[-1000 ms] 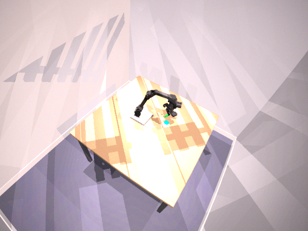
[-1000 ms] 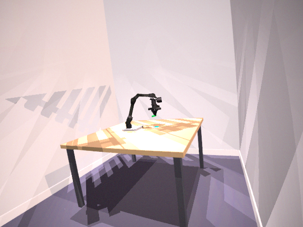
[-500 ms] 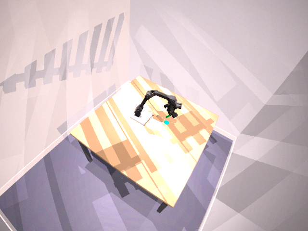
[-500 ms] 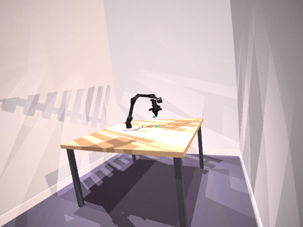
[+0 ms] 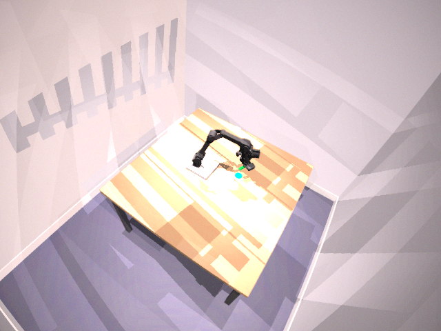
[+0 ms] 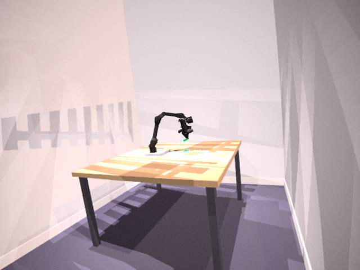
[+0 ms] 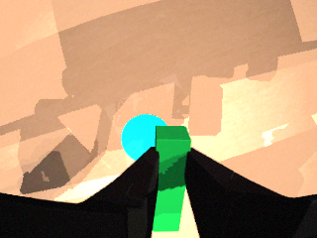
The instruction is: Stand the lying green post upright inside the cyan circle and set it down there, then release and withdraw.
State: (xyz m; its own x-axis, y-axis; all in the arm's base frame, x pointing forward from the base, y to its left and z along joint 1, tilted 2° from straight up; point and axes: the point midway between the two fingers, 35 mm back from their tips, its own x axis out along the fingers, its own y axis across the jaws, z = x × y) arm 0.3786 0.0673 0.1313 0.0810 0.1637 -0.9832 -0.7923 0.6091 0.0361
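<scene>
Right now my gripper tip is 3 cm past the cyan circle, 1 cm to the left of it and 13 cm above it. The rest, counted from my gripper tip: green post 1 cm behind, 2 cm to the right.
</scene>
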